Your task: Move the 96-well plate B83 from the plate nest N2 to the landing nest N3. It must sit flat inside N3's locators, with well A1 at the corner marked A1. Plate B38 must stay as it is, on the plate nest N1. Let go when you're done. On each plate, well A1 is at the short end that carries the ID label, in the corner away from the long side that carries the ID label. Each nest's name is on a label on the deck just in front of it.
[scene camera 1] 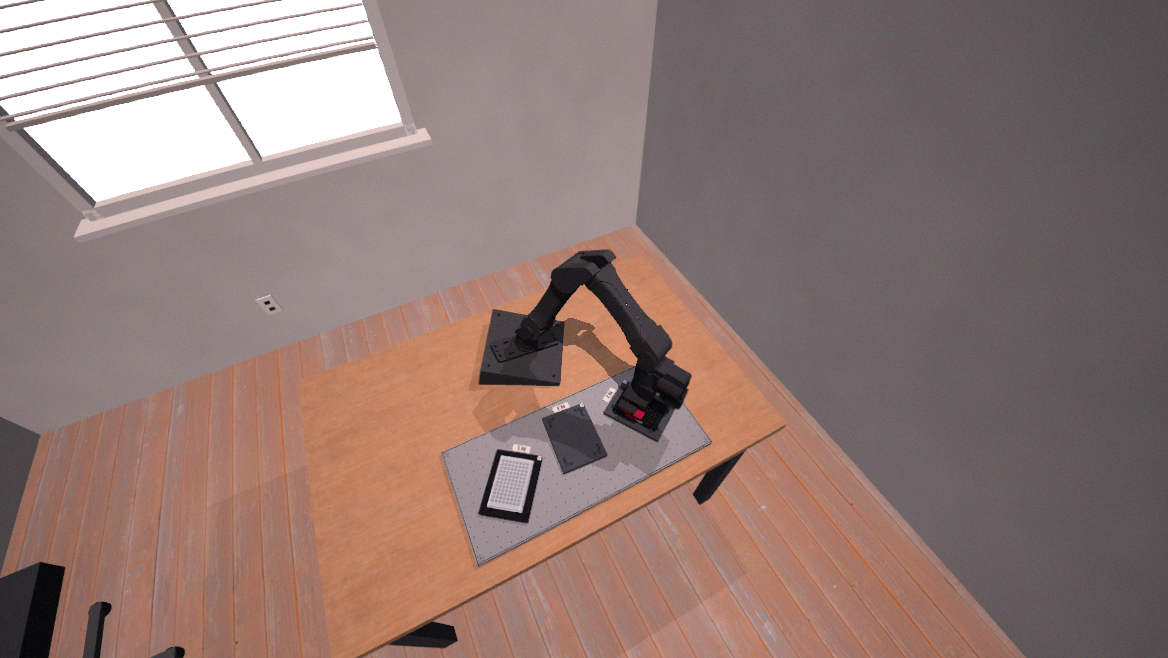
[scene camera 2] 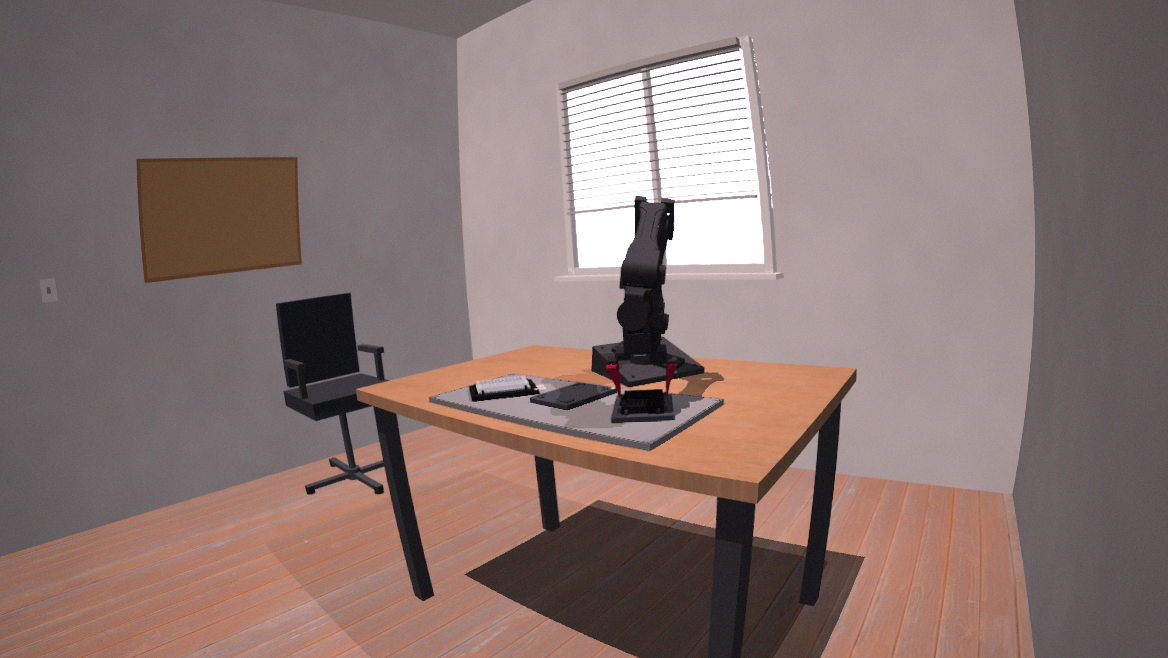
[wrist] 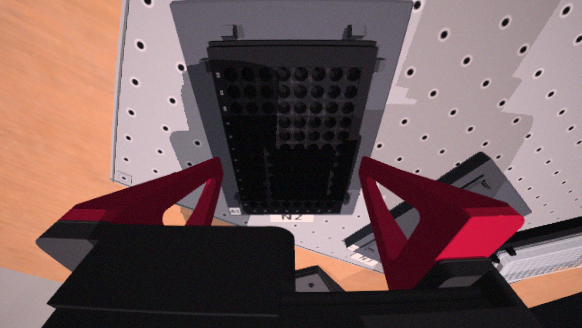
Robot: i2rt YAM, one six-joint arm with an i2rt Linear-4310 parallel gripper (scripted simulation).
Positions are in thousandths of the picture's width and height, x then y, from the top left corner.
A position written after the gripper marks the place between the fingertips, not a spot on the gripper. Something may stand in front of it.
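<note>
A white plate B38 (scene camera 1: 435,729) is in the scene, and so is a plate nest N2 (scene camera 1: 562,662). The dark landing nest N3 can be seen at (scene camera 1: 491,663), (scene camera 2: 500,600) and (wrist: 863,578), while the black 96-well plate B83 appears at (scene camera 2: 544,610), (scene camera 1: 558,641) and (wrist: 475,431). The gripper itself is visible at (scene camera 2: 551,603) and again at (wrist: 499,502).
</note>
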